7 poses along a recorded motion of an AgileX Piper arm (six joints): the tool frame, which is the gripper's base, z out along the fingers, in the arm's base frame.
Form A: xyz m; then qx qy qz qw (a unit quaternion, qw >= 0).
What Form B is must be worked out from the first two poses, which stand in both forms.
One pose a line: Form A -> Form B
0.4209, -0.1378, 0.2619, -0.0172, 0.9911, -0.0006, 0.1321 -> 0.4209, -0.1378, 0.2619, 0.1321, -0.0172, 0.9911, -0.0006
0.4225, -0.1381, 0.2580, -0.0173, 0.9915, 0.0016, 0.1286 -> 0.4225, -0.1381, 0.2580, 0.1286, -0.0173, 0.9915, 0.0016
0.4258, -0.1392, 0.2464, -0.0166, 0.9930, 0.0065, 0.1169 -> 0.4258, -0.1392, 0.2464, 0.1169, -0.0166, 0.9930, 0.0065
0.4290, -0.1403, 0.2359, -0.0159, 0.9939, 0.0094, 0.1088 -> 0.4290, -0.1403, 0.2359, 0.1088, -0.0159, 0.9939, 0.0094
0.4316, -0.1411, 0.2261, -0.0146, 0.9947, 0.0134, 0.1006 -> 0.4316, -0.1411, 0.2261, 0.1006, -0.0146, 0.9947, 0.0134
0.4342, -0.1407, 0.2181, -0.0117, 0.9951, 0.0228, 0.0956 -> 0.4342, -0.1407, 0.2181, 0.0956, -0.0117, 0.9951, 0.0228
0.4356, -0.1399, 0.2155, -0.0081, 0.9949, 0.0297, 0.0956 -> 0.4356, -0.1399, 0.2155, 0.0956, -0.0081, 0.9949, 0.0297
